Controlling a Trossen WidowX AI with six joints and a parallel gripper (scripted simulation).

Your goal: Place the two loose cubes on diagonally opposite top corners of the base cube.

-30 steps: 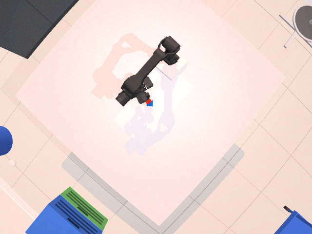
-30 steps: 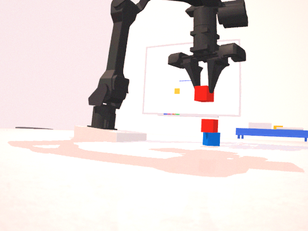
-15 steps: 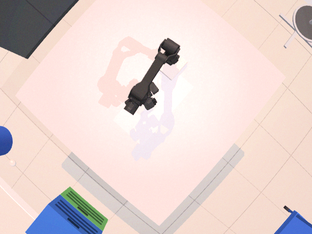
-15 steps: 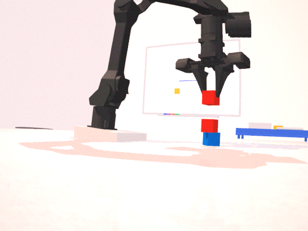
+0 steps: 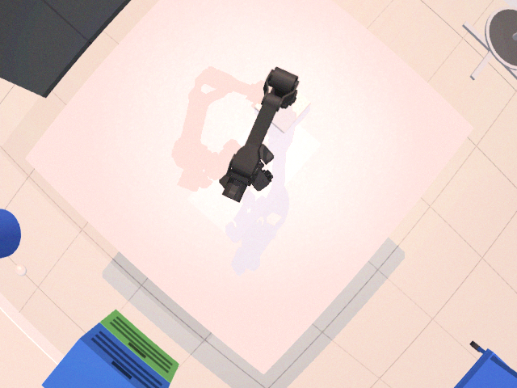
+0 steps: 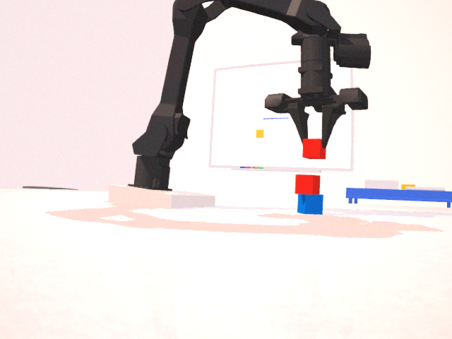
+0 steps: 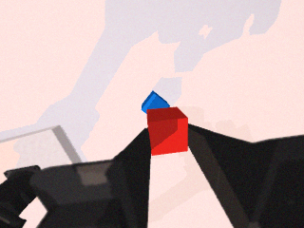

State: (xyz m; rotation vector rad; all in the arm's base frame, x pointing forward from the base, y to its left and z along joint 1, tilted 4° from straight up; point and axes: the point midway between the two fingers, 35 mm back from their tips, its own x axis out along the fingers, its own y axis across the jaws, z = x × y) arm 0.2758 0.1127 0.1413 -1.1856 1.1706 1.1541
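Right now my gripper tip is 10 cm above the blue cube.
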